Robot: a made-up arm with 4 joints.
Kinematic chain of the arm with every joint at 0, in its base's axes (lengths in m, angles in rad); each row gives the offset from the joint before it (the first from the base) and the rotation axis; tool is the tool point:
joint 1: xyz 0 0 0.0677 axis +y
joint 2: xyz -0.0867 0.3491 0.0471 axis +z
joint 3: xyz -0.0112 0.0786 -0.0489 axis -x
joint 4: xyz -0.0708 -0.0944 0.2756 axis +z
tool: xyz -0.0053 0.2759 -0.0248
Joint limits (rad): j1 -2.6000..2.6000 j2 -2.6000..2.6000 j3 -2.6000..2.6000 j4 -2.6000..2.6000
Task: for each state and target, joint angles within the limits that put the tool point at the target. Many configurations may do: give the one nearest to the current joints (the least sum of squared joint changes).
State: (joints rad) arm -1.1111 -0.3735 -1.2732 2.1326
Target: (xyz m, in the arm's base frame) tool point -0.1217 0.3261 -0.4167
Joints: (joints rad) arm -1.1810 -0.4805 -1.2504 1.7792
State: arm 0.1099 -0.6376 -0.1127 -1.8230
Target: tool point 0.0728 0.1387 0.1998
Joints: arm 0.1745 -0.3063 -0.5740 -1.6890
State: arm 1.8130 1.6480 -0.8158 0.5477
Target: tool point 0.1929 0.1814 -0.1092
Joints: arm 2.1043 2.0001 -1.0257 0.4678
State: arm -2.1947 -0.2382 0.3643 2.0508
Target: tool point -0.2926 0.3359 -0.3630
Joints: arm -1.6791 -0.0414 0.4872 2.1562
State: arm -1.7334 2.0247 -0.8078 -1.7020
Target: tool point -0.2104 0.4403 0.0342
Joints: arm -1.8071 1.4629 -1.0935 -0.7481
